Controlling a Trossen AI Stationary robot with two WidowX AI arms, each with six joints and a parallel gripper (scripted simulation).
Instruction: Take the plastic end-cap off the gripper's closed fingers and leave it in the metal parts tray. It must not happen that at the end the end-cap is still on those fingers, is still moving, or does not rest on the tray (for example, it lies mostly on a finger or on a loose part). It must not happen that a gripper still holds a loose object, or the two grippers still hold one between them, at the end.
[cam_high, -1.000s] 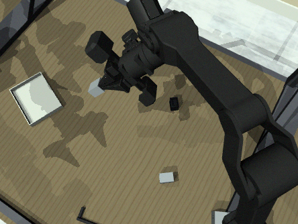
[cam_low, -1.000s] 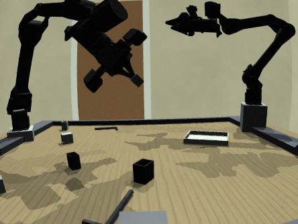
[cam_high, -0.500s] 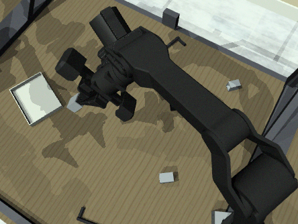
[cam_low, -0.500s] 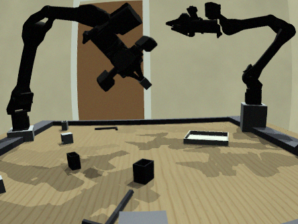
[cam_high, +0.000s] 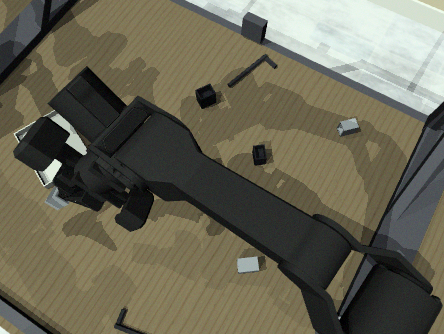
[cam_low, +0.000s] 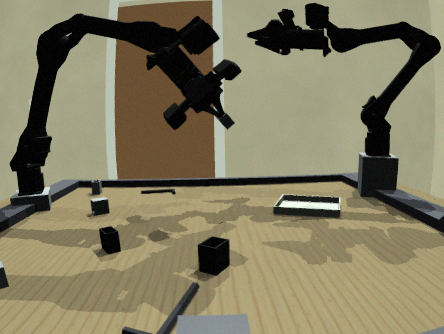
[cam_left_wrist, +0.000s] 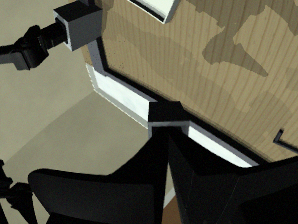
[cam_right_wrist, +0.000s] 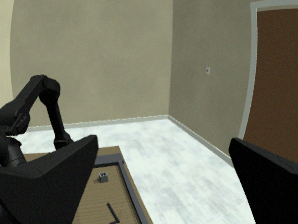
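Now: left hand 1 cm short of the grey plastic end-cap, 2 cm to the left of it and 2 cm above it. The rest, counted from my left hand: metal parts tray: 7 cm behind, 19 cm to the right, 21 cm below; L-shaped dark bar: 44 cm behind, 10 cm to the left, 21 cm below.
Now: right hand 230 mm above the grey plastic end-cap, 130 mm to the right of it and 130 mm past it. Round my right hand: metal parts tray 420 mm below, 220 mm behind, 40 mm to the right; then L-shaped dark bar 580 mm behind, 420 mm below, 250 mm to the left.
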